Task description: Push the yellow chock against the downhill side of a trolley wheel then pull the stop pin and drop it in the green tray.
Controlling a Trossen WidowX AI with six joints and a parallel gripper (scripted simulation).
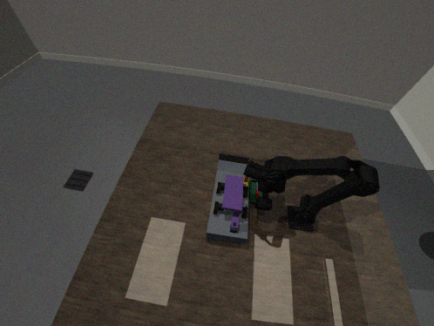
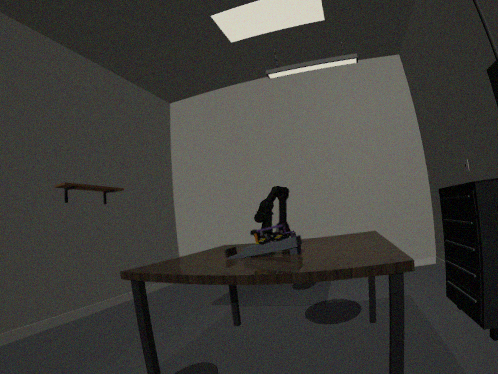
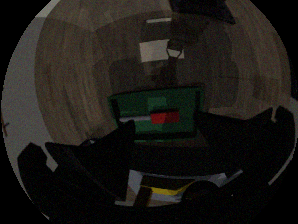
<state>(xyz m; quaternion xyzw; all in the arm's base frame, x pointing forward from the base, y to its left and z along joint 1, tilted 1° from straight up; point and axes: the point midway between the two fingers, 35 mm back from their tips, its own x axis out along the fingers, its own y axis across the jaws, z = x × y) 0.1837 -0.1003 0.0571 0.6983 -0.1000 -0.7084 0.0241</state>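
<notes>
My gripper tip is now 2 cm to the left of the red-headed stop pin and 2 cm above it. Round my gripper tip: yellow chock 8 cm ahead, 5 cm above, 1 cm to the right; dark raised ramp end 19 cm to the right, 11 cm ahead; purple trolley 14 cm ahead, 8 cm above, 7 cm to the left.
</notes>
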